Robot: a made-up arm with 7 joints. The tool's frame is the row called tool.
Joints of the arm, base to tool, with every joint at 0 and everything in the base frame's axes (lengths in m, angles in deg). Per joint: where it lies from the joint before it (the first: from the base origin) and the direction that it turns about. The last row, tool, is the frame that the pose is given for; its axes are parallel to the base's.
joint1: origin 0 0.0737 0 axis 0 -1 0
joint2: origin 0 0.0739 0 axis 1 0 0
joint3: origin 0 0 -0.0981 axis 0 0 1
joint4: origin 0 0 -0.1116 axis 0 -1 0
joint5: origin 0 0 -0.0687 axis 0 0 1
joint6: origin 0 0 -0.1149 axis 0 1 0
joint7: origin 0 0 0 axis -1 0 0
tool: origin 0 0 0
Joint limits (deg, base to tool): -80..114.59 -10..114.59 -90..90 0..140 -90..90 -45..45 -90..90
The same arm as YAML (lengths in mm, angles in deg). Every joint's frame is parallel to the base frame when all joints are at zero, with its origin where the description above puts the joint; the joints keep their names.
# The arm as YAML. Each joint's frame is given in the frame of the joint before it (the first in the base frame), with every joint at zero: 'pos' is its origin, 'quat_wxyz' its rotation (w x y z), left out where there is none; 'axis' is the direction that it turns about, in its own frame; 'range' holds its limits. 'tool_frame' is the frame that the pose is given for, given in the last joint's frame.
length_unit: mm
angle_unit: deg
joints:
  - joint: joint1
    pos: [0.0, 73.7, 0.0]
    axis: [0.0, -1.0, 0.0]
    range: [-80.0, 114.59]
  - joint: joint2
    pos: [0.0, 73.9, 0.0]
    axis: [1.0, 0.0, 0.0]
    range: [-10.0, 114.59]
  - joint: joint3
    pos: [0.0, 0.0, -98.1]
    axis: [0.0, 0.0, 1.0]
    range: [-90.0, 90.0]
  - joint: joint4
    pos: [0.0, 0.0, -111.6]
    axis: [0.0, -1.0, 0.0]
    range: [0.0, 140.0]
  - joint: joint5
    pos: [0.0, 0.0, -68.7]
    axis: [0.0, 0.0, 1.0]
    range: [-90.0, 90.0]
  - joint: joint6
    pos: [0.0, 0.0, -114.9]
    axis: [0.0, 1.0, 0.0]
    range: [-45.0, 45.0]
  - joint: joint7
    pos: [0.0, 0.0, 0.0]
    axis: [-1.0, 0.0, 0.0]
    range: [-90.0, 90.0]
tool_frame:
  pos: [0.0, 0.0, 0.0]

